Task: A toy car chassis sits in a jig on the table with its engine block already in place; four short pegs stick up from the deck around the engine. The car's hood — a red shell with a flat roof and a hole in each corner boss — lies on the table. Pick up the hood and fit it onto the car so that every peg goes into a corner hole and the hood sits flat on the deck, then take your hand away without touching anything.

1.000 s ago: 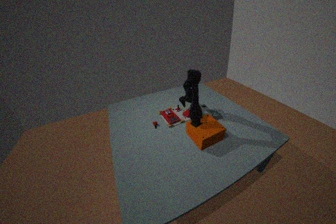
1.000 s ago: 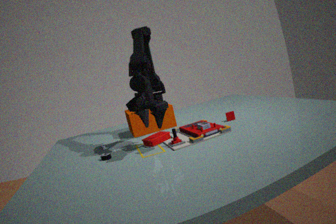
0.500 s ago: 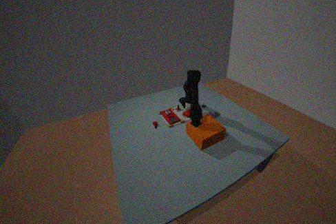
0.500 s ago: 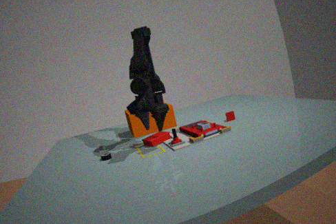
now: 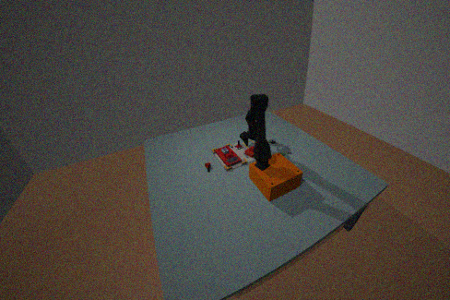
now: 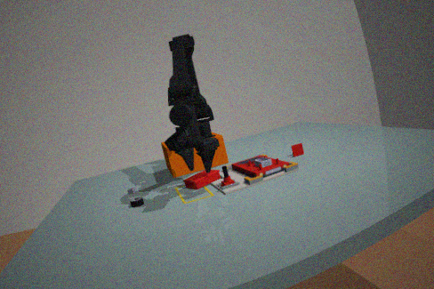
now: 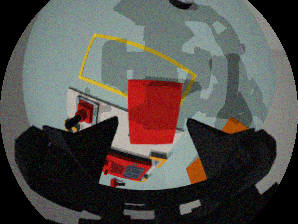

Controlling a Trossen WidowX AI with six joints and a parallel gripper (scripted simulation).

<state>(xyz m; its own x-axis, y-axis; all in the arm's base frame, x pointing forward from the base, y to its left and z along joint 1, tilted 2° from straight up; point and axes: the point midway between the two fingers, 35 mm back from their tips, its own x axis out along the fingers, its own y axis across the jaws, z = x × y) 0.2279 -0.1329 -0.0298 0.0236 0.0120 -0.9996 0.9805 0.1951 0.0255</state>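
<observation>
The red hood lies 2 cm below my gripper tip.
</observation>
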